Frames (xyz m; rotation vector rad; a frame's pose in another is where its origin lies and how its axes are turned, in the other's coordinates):
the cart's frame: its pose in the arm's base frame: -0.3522 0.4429 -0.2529 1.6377 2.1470 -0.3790
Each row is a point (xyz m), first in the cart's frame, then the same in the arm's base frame.
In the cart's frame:
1: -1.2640 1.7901 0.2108
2: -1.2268 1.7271 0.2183
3: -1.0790 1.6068 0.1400
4: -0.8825 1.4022 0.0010
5: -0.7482 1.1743 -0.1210
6: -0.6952 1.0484 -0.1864
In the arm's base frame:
1: 1.6861 -0.2391 0.2233
2: 1.6184 -0.2280 0.1969
3: 1.4572 -0.0998 0.1912
4: 1.1944 0.0742 0.2129
5: 0.9259 0.1814 0.2485
6: 0.7827 0.2217 0.2766

